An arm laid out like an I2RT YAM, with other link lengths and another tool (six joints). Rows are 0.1 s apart.
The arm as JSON. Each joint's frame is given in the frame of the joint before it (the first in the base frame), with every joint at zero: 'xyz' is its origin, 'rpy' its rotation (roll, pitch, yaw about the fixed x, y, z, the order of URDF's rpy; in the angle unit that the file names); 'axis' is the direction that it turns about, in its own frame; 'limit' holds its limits. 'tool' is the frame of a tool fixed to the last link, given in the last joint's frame.
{
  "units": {
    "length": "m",
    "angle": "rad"
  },
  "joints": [
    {
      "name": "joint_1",
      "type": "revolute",
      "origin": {
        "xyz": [
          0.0,
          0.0,
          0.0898
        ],
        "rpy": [
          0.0,
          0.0,
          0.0
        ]
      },
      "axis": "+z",
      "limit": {
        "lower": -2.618,
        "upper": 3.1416
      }
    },
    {
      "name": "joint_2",
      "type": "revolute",
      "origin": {
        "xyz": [
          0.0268,
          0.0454,
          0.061
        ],
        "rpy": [
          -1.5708,
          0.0,
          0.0
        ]
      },
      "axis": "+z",
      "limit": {
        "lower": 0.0,
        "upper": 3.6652
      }
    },
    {
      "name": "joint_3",
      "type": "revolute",
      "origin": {
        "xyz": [
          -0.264,
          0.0,
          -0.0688
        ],
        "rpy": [
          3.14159,
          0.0,
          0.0
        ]
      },
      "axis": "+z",
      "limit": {
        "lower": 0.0,
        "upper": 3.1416
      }
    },
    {
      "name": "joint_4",
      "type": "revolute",
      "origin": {
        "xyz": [
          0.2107,
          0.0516,
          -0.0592
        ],
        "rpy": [
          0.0,
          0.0,
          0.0
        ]
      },
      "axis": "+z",
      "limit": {
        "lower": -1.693,
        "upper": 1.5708
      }
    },
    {
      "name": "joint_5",
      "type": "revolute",
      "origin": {
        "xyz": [
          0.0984,
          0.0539,
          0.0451
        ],
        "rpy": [
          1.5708,
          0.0,
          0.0
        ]
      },
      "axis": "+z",
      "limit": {
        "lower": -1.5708,
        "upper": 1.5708
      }
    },
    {
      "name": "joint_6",
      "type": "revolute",
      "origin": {
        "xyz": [
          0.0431,
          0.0,
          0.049
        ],
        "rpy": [
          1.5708,
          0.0,
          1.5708
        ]
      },
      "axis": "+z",
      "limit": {
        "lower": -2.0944,
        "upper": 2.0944
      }
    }
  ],
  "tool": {
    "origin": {
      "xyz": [
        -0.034,
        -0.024,
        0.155
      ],
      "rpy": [
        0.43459,
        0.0,
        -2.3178
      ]
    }
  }
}
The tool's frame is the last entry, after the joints.
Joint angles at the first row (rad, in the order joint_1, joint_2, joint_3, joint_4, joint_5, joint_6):
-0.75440, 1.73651, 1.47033, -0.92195, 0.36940, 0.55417
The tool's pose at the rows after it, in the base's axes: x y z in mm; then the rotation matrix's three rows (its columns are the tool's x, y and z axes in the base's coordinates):
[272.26 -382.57 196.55], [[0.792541 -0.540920 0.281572], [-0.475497 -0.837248 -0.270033], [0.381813 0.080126 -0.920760]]
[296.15 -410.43 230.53], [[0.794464 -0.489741 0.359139], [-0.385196 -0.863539 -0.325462], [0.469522 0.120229 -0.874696]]
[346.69 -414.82 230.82], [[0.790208 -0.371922 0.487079], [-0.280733 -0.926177 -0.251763], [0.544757 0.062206 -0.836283]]
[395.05 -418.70 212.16], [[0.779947 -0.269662 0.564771], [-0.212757 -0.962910 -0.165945], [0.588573 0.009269 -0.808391]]
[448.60 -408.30 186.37], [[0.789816 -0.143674 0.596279], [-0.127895 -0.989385 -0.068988], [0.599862 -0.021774 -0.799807]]
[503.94 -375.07 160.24], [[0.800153 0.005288 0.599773], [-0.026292 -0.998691 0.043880], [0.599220 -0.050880 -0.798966]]
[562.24 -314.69 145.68], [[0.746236 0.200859 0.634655], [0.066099 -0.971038 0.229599], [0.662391 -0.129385 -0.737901]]
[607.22 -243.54 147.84], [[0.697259 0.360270 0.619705], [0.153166 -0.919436 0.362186], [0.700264 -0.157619 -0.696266]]
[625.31 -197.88 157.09], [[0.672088 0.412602 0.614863], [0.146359 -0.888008 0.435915], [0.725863 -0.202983 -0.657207]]
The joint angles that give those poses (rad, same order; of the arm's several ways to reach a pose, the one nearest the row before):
-0.80214, 1.73795, 1.57203, -0.89450, 0.40655, 0.48358
-0.82833, 1.77009, 1.66118, -0.81054, 0.36540, 0.39168
-0.82377, 1.84512, 1.71024, -0.71198, 0.21245, 0.33768
-0.80849, 1.96474, 1.77013, -0.62766, 0.09569, 0.31457
-0.76099, 2.10274, 1.86657, -0.58909, 0.01570, 0.27785
-0.68439, 2.22555, 1.96790, -0.58599, -0.05041, 0.23937
-0.60158, 2.31459, 2.02003, -0.53853, -0.20982, 0.23776
-0.49444, 2.36381, 2.08294, -0.53539, -0.29124, 0.23930
-0.42671, 2.36082, 2.09389, -0.53688, -0.32816, 0.29742

